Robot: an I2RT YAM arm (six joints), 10 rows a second.
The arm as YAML. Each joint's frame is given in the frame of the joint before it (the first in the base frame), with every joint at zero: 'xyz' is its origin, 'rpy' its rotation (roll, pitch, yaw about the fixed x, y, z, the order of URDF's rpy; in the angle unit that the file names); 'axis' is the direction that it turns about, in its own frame. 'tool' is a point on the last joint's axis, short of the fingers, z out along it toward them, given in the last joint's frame.
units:
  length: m
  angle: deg
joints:
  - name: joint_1
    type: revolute
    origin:
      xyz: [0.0, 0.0, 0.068]
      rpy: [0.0, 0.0, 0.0]
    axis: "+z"
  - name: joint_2
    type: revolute
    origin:
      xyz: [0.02, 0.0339, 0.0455]
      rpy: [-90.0, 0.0, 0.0]
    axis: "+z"
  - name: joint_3
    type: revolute
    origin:
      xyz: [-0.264, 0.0, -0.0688]
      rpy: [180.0, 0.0, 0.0]
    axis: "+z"
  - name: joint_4
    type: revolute
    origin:
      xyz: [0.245, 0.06, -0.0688]
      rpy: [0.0, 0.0, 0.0]
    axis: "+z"
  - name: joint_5
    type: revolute
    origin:
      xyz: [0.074, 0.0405, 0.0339]
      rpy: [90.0, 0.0, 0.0]
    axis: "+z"
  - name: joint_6
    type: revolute
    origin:
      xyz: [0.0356, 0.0, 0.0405]
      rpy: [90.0, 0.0, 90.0]
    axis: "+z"
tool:
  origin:
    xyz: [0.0, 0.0, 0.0]
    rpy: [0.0, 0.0, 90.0]
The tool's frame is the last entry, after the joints.
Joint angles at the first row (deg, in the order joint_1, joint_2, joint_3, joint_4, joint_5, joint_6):
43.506 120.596 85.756 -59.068 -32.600 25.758
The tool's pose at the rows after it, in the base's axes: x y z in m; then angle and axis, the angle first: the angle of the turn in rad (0 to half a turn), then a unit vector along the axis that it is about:
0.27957, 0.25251, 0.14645, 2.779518, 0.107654, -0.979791, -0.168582
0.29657, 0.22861, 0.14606, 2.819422, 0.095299, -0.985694, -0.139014
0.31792, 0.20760, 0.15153, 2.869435, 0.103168, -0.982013, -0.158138
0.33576, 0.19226, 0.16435, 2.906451, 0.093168, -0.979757, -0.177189
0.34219, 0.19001, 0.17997, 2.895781, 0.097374, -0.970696, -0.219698
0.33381, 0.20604, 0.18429, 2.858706, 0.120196, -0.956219, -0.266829
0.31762, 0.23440, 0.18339, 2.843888, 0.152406, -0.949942, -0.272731
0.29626, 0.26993, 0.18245, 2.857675, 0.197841, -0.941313, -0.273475
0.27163, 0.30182, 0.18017, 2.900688, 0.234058, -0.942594, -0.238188
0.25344, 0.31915, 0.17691, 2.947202, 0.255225, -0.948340, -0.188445
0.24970, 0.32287, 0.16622, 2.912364, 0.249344, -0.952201, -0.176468
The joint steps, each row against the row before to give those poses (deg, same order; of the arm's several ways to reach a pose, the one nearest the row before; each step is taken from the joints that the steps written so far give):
-3.912 -0.023 0.241 -3.804 5.180 -0.523
-4.087 -0.021 0.087 -1.246 4.525 -2.514
-4.459 -0.001 1.420 0.263 -0.066 -5.071
-3.388 -0.043 3.016 -1.312 -0.939 -1.946
-1.115 -0.066 3.278 -2.884 -4.722 -1.814
2.186 -0.065 0.461 -0.351 -5.967 -0.896
4.677 0.088 -0.132 1.487 -1.136 1.137
5.968 0.108 0.000 3.300 0.153 1.486
6.076 0.110 0.000 2.886 4.918 2.688
4.044 0.219 0.000 0.700 6.469 1.749
0.742 1.574 0.001 -0.526 0.044 1.071

